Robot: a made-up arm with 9 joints. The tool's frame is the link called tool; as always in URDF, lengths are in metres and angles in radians. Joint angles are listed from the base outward.
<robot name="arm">
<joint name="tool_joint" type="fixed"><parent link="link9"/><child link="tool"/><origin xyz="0.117 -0.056 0.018" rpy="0 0 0"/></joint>
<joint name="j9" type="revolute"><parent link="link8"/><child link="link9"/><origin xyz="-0.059 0.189 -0.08" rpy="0 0 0"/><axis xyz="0 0 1"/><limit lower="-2.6" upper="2.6"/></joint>
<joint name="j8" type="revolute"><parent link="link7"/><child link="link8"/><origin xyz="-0.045 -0.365 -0.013" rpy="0 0 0"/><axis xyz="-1 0 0"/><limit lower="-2.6" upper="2.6"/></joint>
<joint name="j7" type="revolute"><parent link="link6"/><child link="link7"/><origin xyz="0.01 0.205 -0.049" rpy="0 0 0"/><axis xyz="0 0 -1"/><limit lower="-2.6" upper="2.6"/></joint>
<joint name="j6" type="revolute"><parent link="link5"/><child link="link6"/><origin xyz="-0.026 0.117 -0.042" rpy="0 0 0"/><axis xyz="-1 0 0"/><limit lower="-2.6" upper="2.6"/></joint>
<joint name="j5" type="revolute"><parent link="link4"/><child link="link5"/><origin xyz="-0.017 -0.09 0.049" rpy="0 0 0"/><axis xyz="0 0 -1"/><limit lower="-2.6" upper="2.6"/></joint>
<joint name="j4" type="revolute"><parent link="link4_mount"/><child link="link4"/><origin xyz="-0.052 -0.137 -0.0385" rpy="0 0 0"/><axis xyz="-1 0 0"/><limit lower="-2.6" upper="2.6"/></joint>
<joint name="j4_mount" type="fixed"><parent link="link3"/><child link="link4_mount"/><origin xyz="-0.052 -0.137 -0.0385" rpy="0 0 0"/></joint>
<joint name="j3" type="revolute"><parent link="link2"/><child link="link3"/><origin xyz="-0.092 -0.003 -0.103" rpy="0 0 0"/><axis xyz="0 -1 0"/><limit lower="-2.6" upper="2.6"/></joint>
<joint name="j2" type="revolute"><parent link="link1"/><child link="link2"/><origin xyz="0.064 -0.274 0.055" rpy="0 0 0"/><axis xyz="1 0 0"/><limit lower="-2.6" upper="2.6"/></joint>
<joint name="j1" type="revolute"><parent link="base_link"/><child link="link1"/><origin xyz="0 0 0.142" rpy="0 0 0"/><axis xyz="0 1 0"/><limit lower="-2.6" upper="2.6"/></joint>
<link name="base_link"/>
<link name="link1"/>
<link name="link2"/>
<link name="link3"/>
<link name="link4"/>
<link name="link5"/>
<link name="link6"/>
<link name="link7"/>
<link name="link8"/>
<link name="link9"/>
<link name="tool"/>
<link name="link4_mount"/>
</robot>
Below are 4 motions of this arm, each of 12 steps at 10 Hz.
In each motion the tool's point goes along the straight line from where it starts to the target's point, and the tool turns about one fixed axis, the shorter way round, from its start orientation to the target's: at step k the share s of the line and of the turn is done. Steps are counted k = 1, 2, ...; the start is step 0. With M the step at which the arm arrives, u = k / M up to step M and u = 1 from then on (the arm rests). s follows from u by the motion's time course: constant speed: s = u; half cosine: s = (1 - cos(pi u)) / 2; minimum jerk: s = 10 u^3 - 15 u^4 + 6 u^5.
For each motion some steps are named. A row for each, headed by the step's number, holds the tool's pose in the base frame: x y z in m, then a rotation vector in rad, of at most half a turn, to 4 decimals.
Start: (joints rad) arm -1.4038 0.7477 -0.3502 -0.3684 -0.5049 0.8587 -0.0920 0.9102 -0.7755
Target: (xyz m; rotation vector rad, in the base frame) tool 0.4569 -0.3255 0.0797 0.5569 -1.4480 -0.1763
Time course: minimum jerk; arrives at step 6
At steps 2, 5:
2: 0.3889 -0.4696 -0.0529 0.0503 -1.8492 -0.4659
5: 0.4538 -0.3320 0.0737 0.5358 -1.4678 -0.1892

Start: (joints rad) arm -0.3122 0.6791 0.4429 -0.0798 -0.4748 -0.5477 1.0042 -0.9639 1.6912
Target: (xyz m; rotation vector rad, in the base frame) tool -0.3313 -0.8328 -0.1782 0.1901 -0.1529 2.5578
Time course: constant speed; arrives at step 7
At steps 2, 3, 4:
2: -0.3321 -0.5461 -0.1857 1.1310 -1.5907 1.4555
3: -0.3319 -0.6035 -0.1842 0.9799 -1.3537 1.7573
4: -0.3318 -0.6608 -0.1827 0.8082 -1.0881 2.0221

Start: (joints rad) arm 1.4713 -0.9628 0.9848 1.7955 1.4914 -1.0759 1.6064 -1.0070 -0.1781
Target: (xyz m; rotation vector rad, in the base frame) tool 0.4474 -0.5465 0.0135 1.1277 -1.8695 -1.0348
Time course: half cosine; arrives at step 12
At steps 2, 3, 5, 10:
2: 0.0933 -0.5244 -0.1148 1.7509 -1.1186 -0.2275
3: 0.1235 -0.5263 -0.1039 1.7135 -1.1908 -0.2969
5: 0.2085 -0.5316 -0.0731 1.5926 -1.3873 -0.4928
10: 0.4220 -0.5449 0.0043 1.1860 -1.8238 -0.9782

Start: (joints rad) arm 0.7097 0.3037 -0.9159 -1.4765 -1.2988 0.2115 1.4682 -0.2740 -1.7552
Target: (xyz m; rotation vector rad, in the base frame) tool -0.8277 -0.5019 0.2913 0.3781 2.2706 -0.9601
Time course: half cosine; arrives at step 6
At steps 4, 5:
4: -0.7209 -0.4914 0.4023 0.2901 2.4301 -1.3153
5: -0.7991 -0.4991 0.3210 0.3565 2.3167 -1.0531

